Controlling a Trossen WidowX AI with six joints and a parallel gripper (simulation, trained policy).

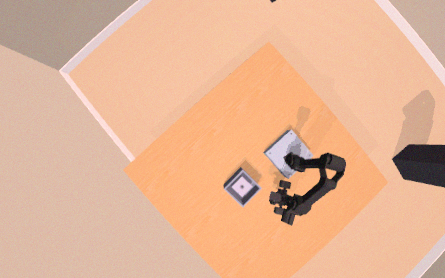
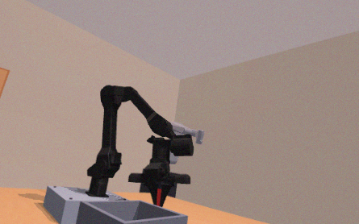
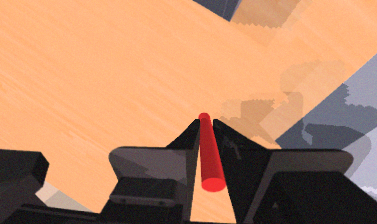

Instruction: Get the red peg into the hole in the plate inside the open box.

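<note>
The plate is 160 mm to the right of my gripper tip, 140 mm ahead of it and 20 mm below it. The rest, counted from my gripper tip: red peg: 20 mm above, 10 mm to the left, 10 mm behind; grey box: 160 mm to the right, 140 mm ahead, 40 mm below.
</note>
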